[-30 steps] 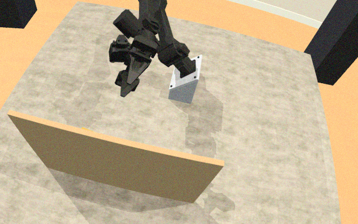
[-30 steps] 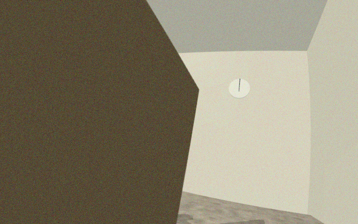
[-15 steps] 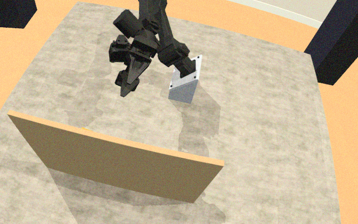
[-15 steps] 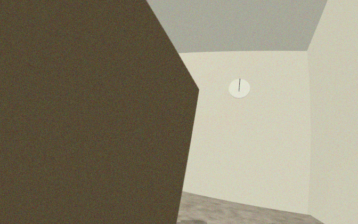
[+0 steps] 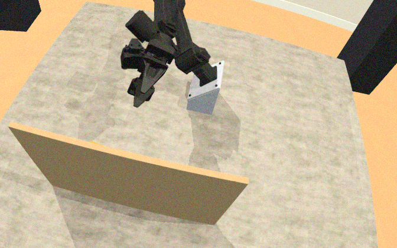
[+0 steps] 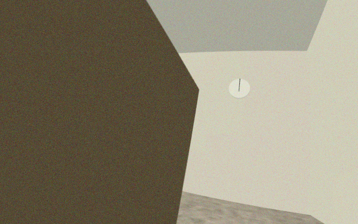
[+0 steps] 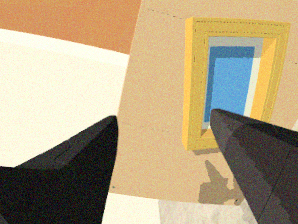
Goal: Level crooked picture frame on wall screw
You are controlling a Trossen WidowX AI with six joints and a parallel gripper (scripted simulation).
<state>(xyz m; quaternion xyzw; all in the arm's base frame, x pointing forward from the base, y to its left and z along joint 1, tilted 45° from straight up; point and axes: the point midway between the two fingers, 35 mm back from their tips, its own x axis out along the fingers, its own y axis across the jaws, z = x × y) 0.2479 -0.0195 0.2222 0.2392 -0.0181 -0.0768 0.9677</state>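
Right now the picture frame is 13 cm ahead of my gripper tip, 11 cm below it and 2 cm to the right of it. Round my gripper tip: tan wall panel 14 cm ahead, 12 cm below, 1 cm to the right.
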